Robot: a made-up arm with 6 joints.
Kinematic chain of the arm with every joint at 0, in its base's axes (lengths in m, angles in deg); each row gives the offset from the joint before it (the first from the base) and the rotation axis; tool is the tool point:
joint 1: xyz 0 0 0.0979 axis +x
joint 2: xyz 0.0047 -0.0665 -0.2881 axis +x
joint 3: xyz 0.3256 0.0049 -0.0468 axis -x
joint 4: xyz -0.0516 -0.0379 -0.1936 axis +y
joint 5: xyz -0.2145 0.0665 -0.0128 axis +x
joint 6: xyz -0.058 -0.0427 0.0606 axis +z
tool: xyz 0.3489 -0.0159 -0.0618
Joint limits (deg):
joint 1: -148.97..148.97
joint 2: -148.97..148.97
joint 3: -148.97..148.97
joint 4: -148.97..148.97
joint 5: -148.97..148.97
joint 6: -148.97..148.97
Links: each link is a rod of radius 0.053 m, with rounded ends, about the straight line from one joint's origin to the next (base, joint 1, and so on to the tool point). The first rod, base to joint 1, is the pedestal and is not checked.
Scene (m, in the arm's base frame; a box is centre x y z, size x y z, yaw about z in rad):
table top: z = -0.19
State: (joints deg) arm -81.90 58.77 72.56 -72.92 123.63 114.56
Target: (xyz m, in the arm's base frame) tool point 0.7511 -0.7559 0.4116
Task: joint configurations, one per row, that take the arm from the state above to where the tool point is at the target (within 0.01 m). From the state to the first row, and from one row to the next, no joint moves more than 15 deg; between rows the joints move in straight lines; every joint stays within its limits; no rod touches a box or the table.
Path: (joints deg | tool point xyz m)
1: -82.38 56.57 75.97 -82.43 109.80 118.86 | -0.0176 -0.8703 0.2614
2: -82.86 54.36 79.38 -91.93 95.97 123.16 | 0.0500 -0.9332 0.2819
3: -83.34 52.16 82.79 -101.44 82.14 127.46 | 0.1482 -0.9807 0.3153
4: -83.82 49.95 86.20 -110.94 68.31 131.76 | 0.2693 -1.0002 0.3560
5: -84.30 47.75 89.61 -120.45 54.48 136.07 | 0.4023 -0.9848 0.3945
6: -84.78 45.54 93.02 -129.96 40.65 140.37 | 0.5344 -0.9340 0.4210
7: -85.27 43.34 96.43 -139.46 26.82 144.67 | 0.6537 -0.8542 0.4280
8: -85.75 41.13 99.85 -148.97 12.99 148.97 | 0.7511 -0.7558 0.4117

